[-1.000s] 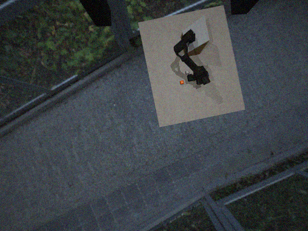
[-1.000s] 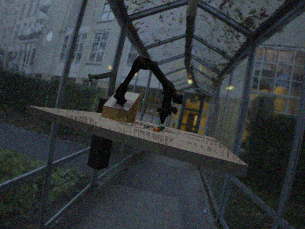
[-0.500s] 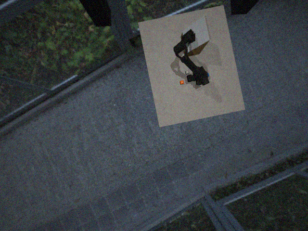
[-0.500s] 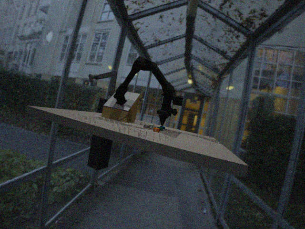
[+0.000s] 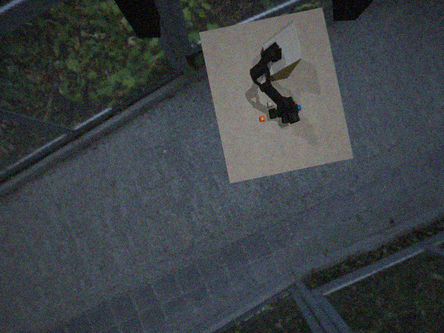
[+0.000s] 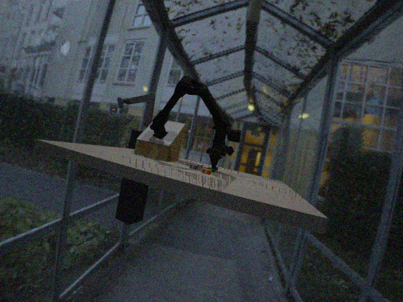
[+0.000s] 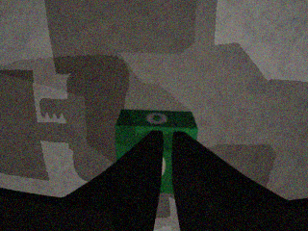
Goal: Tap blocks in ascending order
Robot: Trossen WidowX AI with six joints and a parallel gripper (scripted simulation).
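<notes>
My gripper tip is now 10 mm past the green block and 10 mm above it. The rest, counted from my gripper tip: white block 100 mm behind, 40 mm to the left, 10 mm below; then grey block 80 mm behind, 60 mm to the right, 10 mm below; then orange block 20 mm ahead, 120 mm to the right, 10 mm below.
</notes>
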